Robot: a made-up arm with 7 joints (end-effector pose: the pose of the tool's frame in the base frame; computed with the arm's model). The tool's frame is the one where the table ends. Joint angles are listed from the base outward.
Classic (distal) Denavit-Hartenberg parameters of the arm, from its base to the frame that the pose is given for. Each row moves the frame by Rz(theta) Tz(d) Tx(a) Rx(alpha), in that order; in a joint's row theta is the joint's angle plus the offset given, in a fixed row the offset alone. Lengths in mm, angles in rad.
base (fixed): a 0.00  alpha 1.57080  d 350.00  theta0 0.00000
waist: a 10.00  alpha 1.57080  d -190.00  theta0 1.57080
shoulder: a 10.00  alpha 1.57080  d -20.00  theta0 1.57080
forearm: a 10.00  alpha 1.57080  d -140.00  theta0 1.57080
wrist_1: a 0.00  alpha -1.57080  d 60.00  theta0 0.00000
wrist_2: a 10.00  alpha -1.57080  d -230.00  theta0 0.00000
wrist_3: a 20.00  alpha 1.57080  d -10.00  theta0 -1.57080
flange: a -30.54  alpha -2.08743  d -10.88  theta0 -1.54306
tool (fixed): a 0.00  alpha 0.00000  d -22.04  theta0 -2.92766
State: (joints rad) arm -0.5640 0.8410 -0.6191 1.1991 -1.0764 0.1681 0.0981
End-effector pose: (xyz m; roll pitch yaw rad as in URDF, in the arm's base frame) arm -0.0306 0.2135 0.0472 0.7061 -0.3272 -0.3292
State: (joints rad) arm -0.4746 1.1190 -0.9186 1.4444 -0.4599 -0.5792 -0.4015
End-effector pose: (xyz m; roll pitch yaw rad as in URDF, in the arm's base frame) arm -0.0360 0.2346 0.0865 -0.4550 -0.4019 0.3262
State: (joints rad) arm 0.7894 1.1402 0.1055 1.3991 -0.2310 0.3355 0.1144
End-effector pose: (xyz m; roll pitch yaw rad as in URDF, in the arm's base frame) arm 0.2200 0.3298 0.4490 -1.7799 -0.5938 2.6791
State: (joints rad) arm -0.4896 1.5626 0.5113 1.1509 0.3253 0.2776 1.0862
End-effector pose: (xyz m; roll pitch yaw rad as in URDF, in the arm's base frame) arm 0.2209 0.4214 0.2917 0.0792 -0.3813 1.0681
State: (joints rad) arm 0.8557 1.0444 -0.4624 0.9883 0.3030 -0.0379 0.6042
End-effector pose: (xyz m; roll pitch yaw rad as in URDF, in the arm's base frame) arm 0.2943 0.3422 0.2950 -0.8615 -0.5470 1.3592
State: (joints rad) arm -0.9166 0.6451 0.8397 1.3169 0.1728 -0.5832 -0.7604
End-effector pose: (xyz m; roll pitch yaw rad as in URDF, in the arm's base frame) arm 0.0279 0.4082 0.1871 -1.6855 -0.3902 2.9124
